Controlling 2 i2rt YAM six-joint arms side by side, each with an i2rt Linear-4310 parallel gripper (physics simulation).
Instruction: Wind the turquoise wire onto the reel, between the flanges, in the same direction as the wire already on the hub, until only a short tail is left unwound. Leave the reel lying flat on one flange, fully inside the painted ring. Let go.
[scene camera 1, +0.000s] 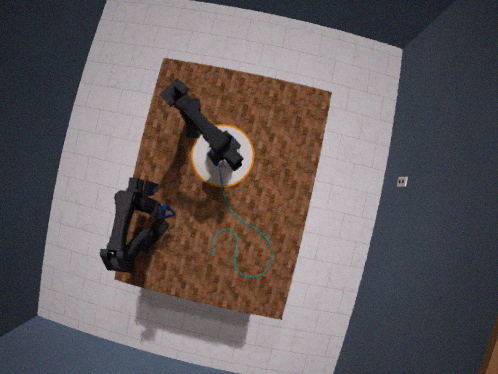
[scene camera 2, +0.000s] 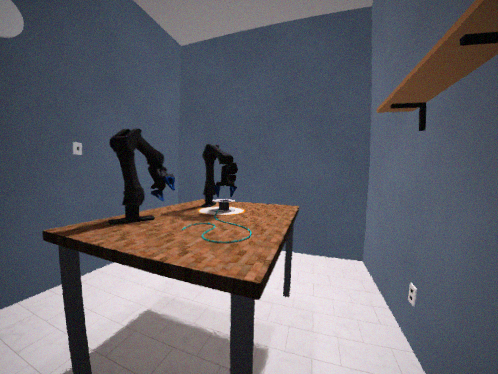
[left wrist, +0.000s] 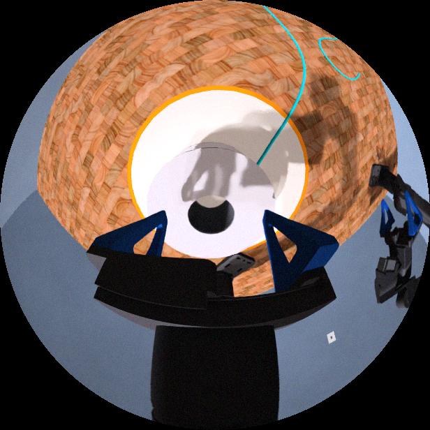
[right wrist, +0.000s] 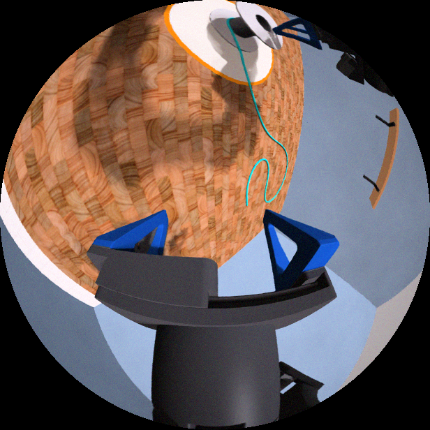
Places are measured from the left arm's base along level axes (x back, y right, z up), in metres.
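Pixels of known places: left gripper, between the fingertips: (scene camera 2: 224, 197); right gripper, between the fingertips: (scene camera 1: 169, 211) (scene camera 2: 168, 195); left arm's base, origin of its link: (scene camera 2: 209, 205); right arm's base, origin of its link: (scene camera 1: 152, 234) (scene camera 2: 132, 220).
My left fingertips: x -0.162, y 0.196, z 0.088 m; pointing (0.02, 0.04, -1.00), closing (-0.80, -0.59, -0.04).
For each thing: its top centre in the pictures, then the offset to it from my left fingertips. "*": a spot on its surface instead. Level surfaces: height alone.
- white reel, centre of its top: (scene camera 1: 223, 150) (scene camera 2: 223, 200) dy -0.016, dx +0.008, dz -0.023 m
- orange painted ring, a spot on its surface: (scene camera 1: 253, 156) * dy +0.009, dx -0.133, dz -0.088 m
- turquoise wire, a spot on its surface: (scene camera 2: 251, 233) (scene camera 1: 272, 253) * dy +0.491, dx -0.212, dz -0.085 m
- wooden table, height of its surface: dz -0.088 m
The white reel (scene camera 2: 224, 201) (left wrist: 257, 200) (right wrist: 272, 37) lies flat on one flange inside the orange painted ring (scene camera 1: 254, 156) (left wrist: 129, 172) (right wrist: 209, 73). The turquoise wire (scene camera 1: 272, 252) (scene camera 2: 251, 233) (left wrist: 304, 75) (right wrist: 287, 160) runs from its dark hub across the ring and lies in loose curves on the table. Winding on the hub is too small to make out. My left gripper (scene camera 1: 226, 154) (scene camera 2: 225, 191) (left wrist: 214, 215) is open above the reel, fingers apart, holding nothing. My right gripper (scene camera 2: 168, 195) (left wrist: 392, 195) (right wrist: 215, 214) is open and empty, raised near its own base, away from reel and wire.
The wooden table (scene camera 1: 295, 130) (scene camera 2: 165, 250) carries both arms along its left edge in scene camera 1. The left arm (scene camera 1: 202, 122) reaches over the ring and hides most of the reel there. A wall shelf (scene camera 2: 435, 65) (right wrist: 387, 155) is beyond the table.
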